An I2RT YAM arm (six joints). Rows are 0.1 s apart.
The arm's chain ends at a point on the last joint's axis. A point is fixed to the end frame.
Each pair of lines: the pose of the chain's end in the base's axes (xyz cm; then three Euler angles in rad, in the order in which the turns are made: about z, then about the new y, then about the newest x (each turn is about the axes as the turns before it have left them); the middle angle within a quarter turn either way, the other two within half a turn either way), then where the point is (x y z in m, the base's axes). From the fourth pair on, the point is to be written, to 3 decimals.
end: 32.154 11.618 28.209 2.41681 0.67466 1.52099
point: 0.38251 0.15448 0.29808
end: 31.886 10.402 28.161 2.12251 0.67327 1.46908
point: 0.38708 0.12483 0.30038
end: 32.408 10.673 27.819 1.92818 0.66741 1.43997
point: 0.39452 0.11499 0.29843
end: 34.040 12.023 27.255 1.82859 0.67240 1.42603
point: 0.411 0.122 0.294
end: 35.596 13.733 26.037 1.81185 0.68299 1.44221
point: 0.427 0.138 0.281
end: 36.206 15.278 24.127 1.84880 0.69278 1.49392
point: 0.434 0.154 0.259
